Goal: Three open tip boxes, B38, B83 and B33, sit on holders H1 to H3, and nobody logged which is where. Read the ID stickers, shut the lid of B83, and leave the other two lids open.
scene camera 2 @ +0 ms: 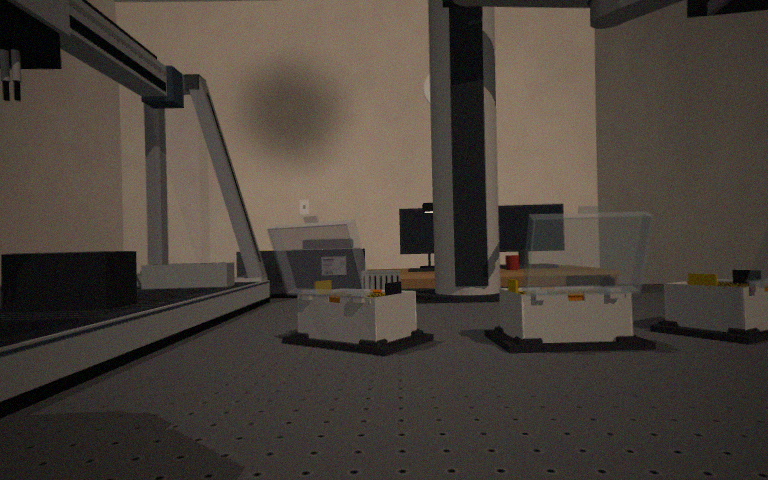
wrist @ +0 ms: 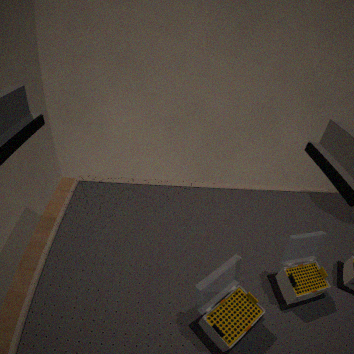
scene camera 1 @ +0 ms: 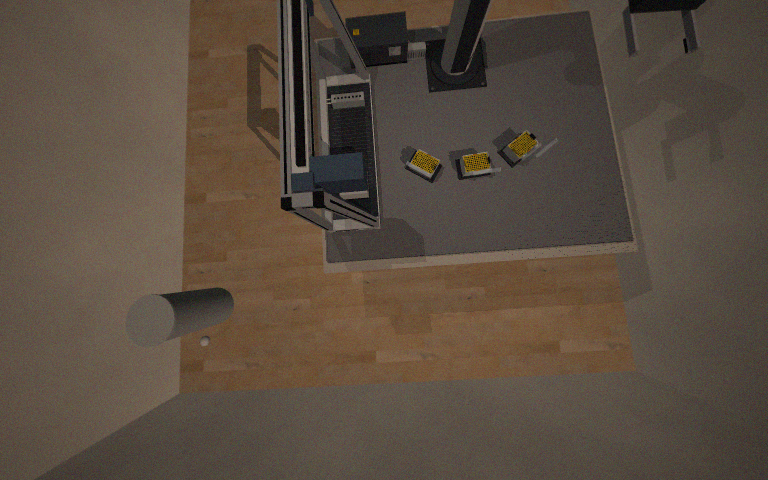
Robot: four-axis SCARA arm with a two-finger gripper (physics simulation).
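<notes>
Three white tip boxes with yellow tip racks stand on dark holders: a left one, a middle one and a right one. The left box's clear lid, the middle box's lid and the right box's lid stand raised. The ID stickers are too small to read, so which box is B83 cannot be told. My gripper is open and empty, high up to the right of the boxes. Its fingers do not show in scene camera 2.
A gantry frame rises over a dark deck left of the boxes. The arm's column stands behind them on the grey table. A dark cabinet stands at the back left.
</notes>
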